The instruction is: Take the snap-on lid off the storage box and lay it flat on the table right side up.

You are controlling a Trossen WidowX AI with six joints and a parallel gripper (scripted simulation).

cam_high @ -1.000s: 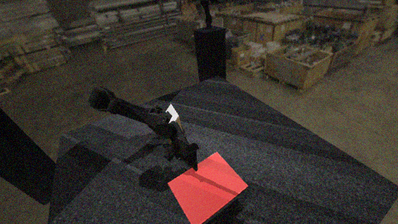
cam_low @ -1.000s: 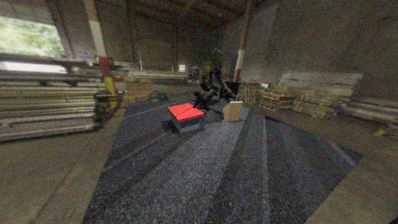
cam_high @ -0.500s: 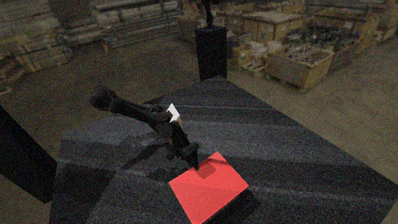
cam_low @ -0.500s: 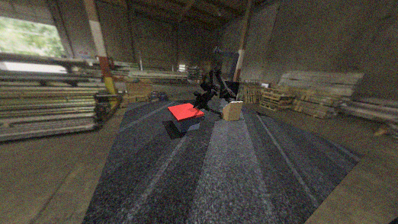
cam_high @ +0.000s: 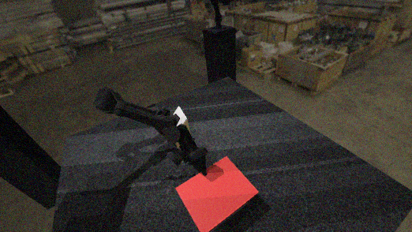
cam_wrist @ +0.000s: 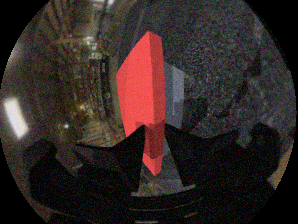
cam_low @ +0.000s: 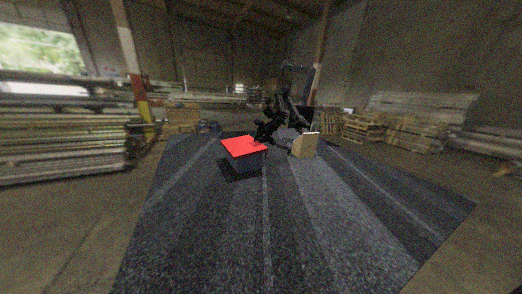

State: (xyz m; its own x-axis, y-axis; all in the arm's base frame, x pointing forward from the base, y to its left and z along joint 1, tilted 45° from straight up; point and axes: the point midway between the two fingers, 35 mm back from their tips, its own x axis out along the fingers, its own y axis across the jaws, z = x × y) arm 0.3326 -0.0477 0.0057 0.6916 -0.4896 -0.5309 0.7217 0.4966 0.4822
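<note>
Right now the lid is 8 cm ahead of my gripper tip. From my gripper tip the other things lie so: storage box 7 cm ahead, 6 cm below.
</note>
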